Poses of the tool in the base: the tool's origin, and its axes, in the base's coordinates. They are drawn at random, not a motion.
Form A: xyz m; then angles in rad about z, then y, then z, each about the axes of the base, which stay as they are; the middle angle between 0 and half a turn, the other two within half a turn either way.
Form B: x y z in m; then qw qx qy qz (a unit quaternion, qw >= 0). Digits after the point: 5 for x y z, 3 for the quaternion.
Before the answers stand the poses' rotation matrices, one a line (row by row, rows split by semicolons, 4 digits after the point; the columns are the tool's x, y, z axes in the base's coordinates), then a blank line. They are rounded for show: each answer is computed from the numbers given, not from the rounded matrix.
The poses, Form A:
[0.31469, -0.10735, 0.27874, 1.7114, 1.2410, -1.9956]
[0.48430, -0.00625, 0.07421, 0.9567, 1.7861, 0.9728]
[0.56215, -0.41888, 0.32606, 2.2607, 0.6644, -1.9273]
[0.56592, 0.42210, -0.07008, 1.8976, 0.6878, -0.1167]
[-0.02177, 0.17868, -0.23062, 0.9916, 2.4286, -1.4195]
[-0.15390, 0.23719, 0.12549, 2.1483, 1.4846, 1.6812]
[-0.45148, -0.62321, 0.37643, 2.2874, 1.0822, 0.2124]
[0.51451, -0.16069, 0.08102, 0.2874, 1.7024, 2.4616]
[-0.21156, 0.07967, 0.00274, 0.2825, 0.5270, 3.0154]
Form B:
0.9208 0.0045 -0.3899; -0.3667 0.3499 -0.8620; 0.1326 0.9368 0.3239
-0.7448 -0.3779 0.5500; 0.3584 0.4687 0.8074; -0.5629 0.7984 -0.2136
0.8977 -0.3845 -0.2152; 0.2004 0.7912 -0.5778; 0.3924 0.4756 0.7873
-0.1361 -0.7642 0.6305; 0.9695 -0.2336 -0.0739; 0.2038 0.6012 0.7726
0.7649 0.6365 0.0986; 0.5354 -0.5433 -0.6466; -0.3580 0.5474 -0.7564
-0.8275 0.5506 -0.1098; -0.1390 -0.0115 0.9902; 0.5439 0.8347 0.0861
-0.4603 -0.2075 0.8631; 0.6721 -0.7167 0.1861; 0.5800 0.6658 0.4694
-0.0804 -0.6319 -0.7709; -0.2995 -0.7223 0.6234; -0.9507 0.2810 -0.1312
-0.8585 0.1182 -0.4989; -0.1721 -0.9830 0.0633; -0.4830 0.1402 0.8643

[0.31469, -0.10735, 0.27874, 0.805, 0.558, -0.162, -0.115]
[0.48430, -0.00625, 0.07421, 0.357, -0.006, 0.779, 0.515]
[0.56215, -0.41888, 0.32606, 0.932, 0.282, -0.163, 0.157]
[0.56592, 0.42210, -0.07008, 0.592, 0.285, 0.180, 0.732]
[-0.02177, 0.17868, -0.23062, 0.341, 0.875, 0.335, -0.074]
[-0.15390, 0.23719, 0.12549, 0.248, -0.156, -0.658, -0.694]
[-0.45148, -0.62321, 0.37643, 0.270, 0.444, 0.262, 0.813]
[0.51451, -0.16069, 0.08102, 0.129, -0.666, 0.350, 0.646]
[-0.21156, 0.07967, 0.00274, 0.075, 0.255, -0.053, -0.963]

